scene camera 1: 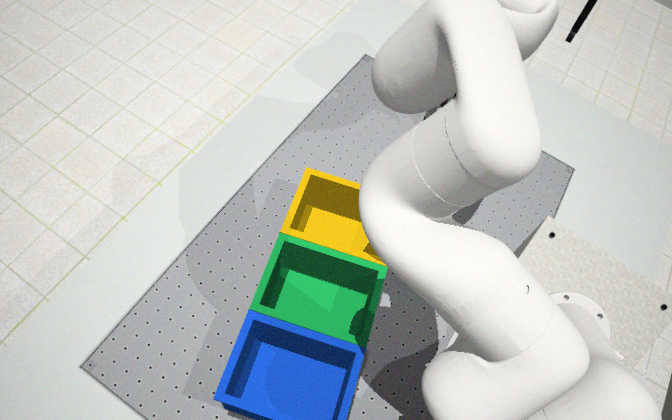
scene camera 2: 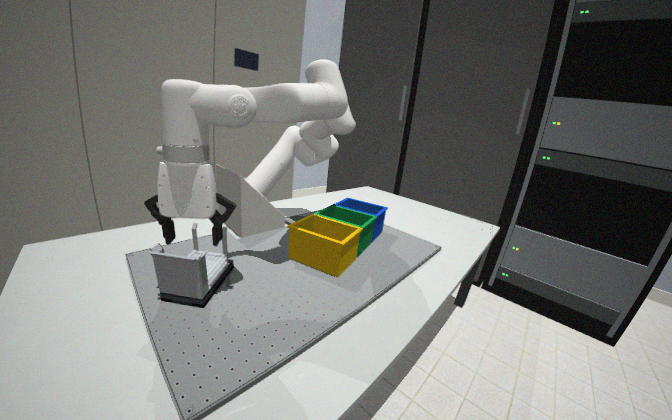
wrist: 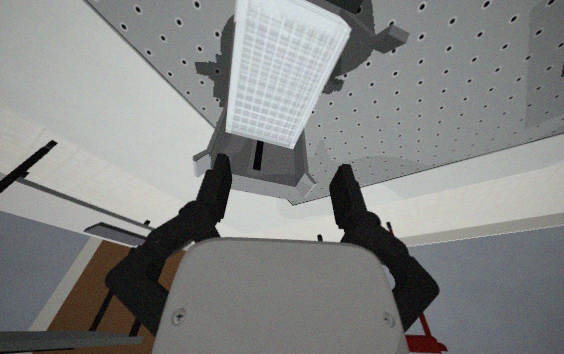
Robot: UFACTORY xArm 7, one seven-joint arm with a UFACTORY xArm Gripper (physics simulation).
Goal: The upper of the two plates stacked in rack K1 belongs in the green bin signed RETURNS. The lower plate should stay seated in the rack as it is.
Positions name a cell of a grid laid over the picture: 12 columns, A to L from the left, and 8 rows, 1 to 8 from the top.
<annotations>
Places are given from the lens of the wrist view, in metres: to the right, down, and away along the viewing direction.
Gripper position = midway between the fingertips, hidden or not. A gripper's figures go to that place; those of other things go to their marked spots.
gripper (wrist: G4): 0.00, -0.01, 0.14
gridded plate (wrist: F2): 0.00, -0.10, 0.16
</annotations>
